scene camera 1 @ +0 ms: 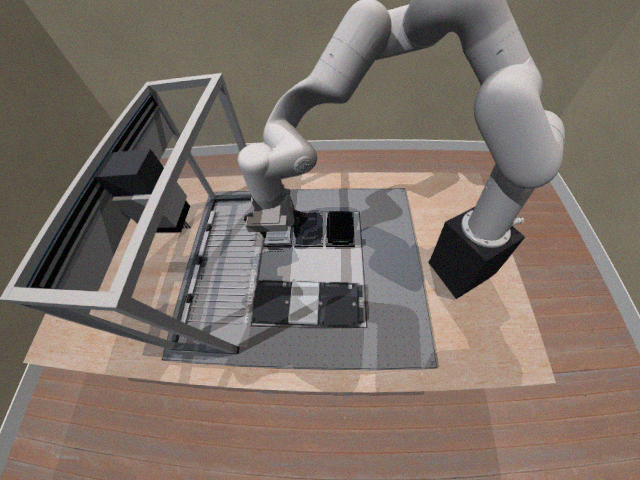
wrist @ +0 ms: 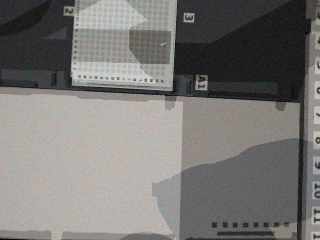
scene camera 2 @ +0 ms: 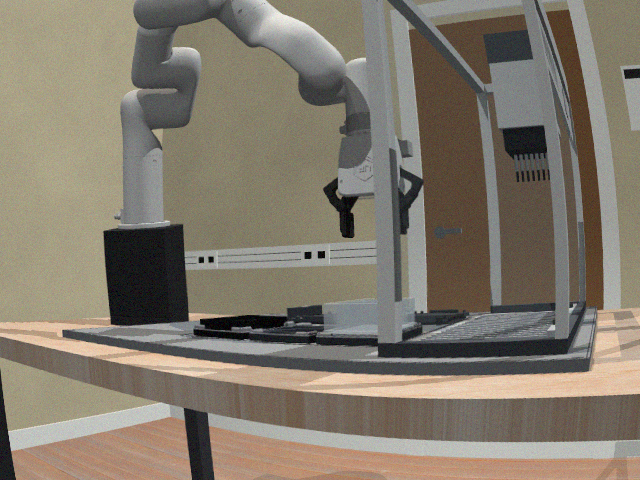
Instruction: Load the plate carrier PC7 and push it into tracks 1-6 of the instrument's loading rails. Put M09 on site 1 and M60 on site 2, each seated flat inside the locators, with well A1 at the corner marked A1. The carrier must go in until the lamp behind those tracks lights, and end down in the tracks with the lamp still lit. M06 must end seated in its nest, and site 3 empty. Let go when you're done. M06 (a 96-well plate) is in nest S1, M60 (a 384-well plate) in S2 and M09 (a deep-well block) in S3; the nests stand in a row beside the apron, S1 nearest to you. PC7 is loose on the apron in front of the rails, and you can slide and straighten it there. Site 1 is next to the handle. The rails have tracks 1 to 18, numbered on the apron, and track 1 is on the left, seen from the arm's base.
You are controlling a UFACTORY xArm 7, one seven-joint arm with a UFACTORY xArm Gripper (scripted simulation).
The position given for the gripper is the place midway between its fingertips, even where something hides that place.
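The gripper (scene camera 2: 374, 235) is visible together with a deep-well block M09 (scene camera 2: 341, 319), while in the wrist view the deep-well block M09 is out of frame. A 384-well plate M60 (scene camera 1: 304, 301) is part of the scene too.
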